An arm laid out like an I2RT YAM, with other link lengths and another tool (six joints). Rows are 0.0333 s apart.
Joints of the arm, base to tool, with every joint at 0 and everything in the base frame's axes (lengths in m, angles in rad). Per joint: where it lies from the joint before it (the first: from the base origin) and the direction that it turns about. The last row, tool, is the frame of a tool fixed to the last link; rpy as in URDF.
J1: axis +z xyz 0 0 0.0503
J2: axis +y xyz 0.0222 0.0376 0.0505
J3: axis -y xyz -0.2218 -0.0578 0
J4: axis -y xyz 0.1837 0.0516 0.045
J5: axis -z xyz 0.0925 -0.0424 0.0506
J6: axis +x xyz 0.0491 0 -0.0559
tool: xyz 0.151 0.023 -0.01 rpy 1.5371 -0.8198 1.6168
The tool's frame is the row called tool.
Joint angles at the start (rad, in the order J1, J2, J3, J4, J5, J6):
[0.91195, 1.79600, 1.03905, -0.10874, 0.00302, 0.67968]
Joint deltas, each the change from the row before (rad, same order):
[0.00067, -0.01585, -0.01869, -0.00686, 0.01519, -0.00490]
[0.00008, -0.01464, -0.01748, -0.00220, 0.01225, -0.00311]
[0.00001, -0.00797, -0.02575, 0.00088, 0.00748, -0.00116]
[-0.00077, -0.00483, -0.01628, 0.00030, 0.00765, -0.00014]
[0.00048, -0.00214, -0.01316, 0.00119, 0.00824, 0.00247]
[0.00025, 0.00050, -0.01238, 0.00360, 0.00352, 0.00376]
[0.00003, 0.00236, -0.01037, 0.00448, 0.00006, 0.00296]
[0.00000, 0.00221, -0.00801, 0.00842, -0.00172, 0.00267]
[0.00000, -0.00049, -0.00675, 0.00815, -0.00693, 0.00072]
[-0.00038, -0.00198, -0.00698, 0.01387, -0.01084, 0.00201]
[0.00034, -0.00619, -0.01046, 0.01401, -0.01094, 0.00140]
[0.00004, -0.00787, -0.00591, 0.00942, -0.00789, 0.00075]
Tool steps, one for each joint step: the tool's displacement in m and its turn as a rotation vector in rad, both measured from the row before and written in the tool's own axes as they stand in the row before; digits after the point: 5 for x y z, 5 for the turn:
[-0.00570, 0.00233, -0.00246, -0.01383, -0.01075, -0.00595]
[-0.00419, 0.00213, -0.00220, -0.01166, -0.00596, -0.00366]
[-0.00935, 0.00076, -0.00035, -0.00605, -0.01743, -0.00194]
[-0.00614, 0.00136, -0.00007, -0.00720, -0.01178, -0.00023]
[-0.00521, 0.00104, 0.00038, -0.00720, -0.01039, 0.00138]
[-0.00491, 0.00020, 0.00084, -0.00275, -0.00948, 0.00296]
[-0.00428, -0.00036, 0.00107, 0.00048, -0.00822, 0.00248]
[-0.00195, -0.00052, 0.00090, 0.00176, -0.00167, 0.00262]
[-0.00053, -0.00144, 0.00012, 0.00676, 0.00235, 0.00103]
[0.00160, -0.00190, -0.00026, 0.00991, 0.00953, 0.00301]
[0.00137, -0.00220, -0.00103, 0.01044, 0.01044, 0.00177]
[0.00267, -0.00139, -0.00154, 0.00714, 0.01186, 0.00121]

